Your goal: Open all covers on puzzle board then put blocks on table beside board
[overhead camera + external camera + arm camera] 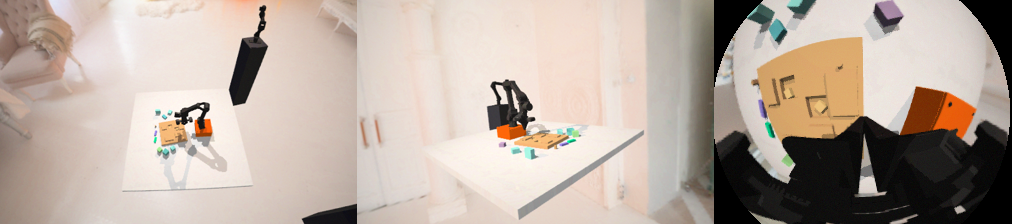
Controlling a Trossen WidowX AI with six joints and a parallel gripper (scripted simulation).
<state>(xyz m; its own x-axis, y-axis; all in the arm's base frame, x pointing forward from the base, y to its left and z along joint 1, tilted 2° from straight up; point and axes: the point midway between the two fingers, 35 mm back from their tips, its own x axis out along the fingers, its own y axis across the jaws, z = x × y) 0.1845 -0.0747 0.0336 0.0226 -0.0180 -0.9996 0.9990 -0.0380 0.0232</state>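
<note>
My gripper tip is 15 cm short of the tan puzzle board, 2 cm to the right of it and 6 cm above it. The rest, counted from my gripper tip: purple bar 34 cm ahead, 2 cm to the right, 8 cm below; green bar 36 cm ahead, 7 cm to the left, 8 cm below; purple block 7 cm behind, 19 cm to the right, 7 cm below.
</note>
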